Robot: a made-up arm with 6 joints. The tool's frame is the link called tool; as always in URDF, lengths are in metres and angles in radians. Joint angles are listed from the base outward. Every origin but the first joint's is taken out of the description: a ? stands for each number. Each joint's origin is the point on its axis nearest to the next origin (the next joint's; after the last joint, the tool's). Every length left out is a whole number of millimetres.
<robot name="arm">
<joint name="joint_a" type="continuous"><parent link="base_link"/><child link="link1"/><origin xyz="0.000 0.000 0.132" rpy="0.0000 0.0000 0.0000"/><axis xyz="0 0 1"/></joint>
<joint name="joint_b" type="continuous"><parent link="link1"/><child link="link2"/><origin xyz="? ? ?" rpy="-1.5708 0.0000 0.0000"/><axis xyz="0 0 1"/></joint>
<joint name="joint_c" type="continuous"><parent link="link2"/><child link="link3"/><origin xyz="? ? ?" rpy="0.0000 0.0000 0.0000"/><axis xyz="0 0 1"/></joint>
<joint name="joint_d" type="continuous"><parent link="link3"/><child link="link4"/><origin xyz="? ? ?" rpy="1.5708 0.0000 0.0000"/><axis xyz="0 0 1"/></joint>
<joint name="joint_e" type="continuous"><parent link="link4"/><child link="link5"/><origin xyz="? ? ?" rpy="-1.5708 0.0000 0.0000"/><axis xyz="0 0 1"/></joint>
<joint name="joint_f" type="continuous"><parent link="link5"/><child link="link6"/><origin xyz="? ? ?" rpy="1.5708 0.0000 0.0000"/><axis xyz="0 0 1"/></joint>
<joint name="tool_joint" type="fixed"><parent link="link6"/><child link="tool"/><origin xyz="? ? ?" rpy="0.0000 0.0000 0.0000"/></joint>
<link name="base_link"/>
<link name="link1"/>
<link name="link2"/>
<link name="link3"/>
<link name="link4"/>
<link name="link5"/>
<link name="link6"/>
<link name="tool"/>
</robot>
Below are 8 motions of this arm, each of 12 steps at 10 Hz.
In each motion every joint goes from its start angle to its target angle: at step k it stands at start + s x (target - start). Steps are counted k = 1, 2, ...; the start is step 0. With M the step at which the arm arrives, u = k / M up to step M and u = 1 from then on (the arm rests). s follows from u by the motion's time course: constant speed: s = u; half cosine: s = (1 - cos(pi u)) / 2; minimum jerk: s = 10 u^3 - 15 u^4 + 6 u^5.
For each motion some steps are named. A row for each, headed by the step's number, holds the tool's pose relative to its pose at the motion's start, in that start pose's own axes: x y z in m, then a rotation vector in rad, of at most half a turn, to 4 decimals.
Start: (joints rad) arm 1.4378 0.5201 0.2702 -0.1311 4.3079 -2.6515
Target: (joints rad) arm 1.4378 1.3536 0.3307 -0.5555 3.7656 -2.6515
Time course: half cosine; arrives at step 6
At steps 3, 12:
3: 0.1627 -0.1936 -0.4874 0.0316 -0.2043 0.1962
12: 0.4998 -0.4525 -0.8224 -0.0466 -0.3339 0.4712

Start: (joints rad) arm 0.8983 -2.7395 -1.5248 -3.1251 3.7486 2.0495
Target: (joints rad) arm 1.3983 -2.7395 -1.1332 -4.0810 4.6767 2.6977
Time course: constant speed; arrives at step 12
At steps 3, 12:
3: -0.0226 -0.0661 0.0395 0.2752 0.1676 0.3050
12: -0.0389 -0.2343 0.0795 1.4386 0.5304 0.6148

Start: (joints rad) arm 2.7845 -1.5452 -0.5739 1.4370 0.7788 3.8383
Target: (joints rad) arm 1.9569 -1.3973 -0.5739 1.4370 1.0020 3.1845
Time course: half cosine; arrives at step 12
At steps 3, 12:
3: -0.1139 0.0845 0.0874 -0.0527 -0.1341 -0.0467
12: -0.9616 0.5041 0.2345 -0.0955 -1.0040 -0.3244

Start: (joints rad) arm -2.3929 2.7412 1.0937 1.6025 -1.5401 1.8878
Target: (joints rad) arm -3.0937 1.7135 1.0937 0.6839 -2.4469 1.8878
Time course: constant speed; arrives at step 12
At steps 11, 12:
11: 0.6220 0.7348 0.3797 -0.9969 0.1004 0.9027
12: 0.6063 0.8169 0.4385 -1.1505 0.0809 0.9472

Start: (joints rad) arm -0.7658 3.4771 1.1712 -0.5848 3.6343 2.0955
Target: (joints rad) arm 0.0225 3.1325 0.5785 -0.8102 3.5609 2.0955
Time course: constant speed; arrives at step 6
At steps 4, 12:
4: -0.3091 0.1891 0.3165 0.2266 0.8392 -0.0448
12: -0.3357 0.1946 0.5282 0.3866 1.2534 0.0593

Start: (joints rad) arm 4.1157 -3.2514 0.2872 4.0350 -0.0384 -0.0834
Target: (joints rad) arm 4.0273 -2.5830 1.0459 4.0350 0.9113 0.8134
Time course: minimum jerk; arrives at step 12
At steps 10, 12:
10: -0.7995 0.8258 -0.5783 -0.9009 0.2428 0.4520
12: -0.8165 0.8391 -0.6189 -0.9210 0.2555 0.4497

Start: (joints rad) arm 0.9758 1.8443 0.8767 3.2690 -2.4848 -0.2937
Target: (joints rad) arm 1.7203 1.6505 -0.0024 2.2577 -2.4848 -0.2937
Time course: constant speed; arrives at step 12
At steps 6, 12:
6: -0.1244 -0.4051 -0.0453 -0.7544 0.3661 0.5121
12: -0.2257 -0.8503 0.2042 -1.3215 0.9384 0.9066

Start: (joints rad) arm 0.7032 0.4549 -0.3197 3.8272 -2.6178 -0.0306
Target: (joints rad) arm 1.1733 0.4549 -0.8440 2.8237 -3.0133 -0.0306
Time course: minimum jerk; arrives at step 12
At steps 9, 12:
9: -0.2230 -0.1930 -0.0570 -0.2209 0.1058 0.4067
12: -0.2565 -0.2065 -0.0581 -0.1981 0.1247 0.4665

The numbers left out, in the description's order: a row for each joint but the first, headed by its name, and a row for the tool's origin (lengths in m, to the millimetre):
joint_b: 0.000 0.049 0.000
joint_c: 0.000 -0.652 0.000
joint_d: 0.000 -0.653 0.000
joint_e: 0.000 0.000 0.000
joint_f: 0.000 -0.160 0.000
tool: 0.000 0.000 0.000

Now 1 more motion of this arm.
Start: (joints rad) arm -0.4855 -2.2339 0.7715 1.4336 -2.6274 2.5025
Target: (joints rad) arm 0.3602 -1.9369 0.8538 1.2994 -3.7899 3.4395
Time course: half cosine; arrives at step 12
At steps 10, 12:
10: -0.6171 0.1178 0.4078 0.1825 1.8400 0.5132
12: -0.6558 0.1369 0.4488 0.2736 1.9609 0.5151

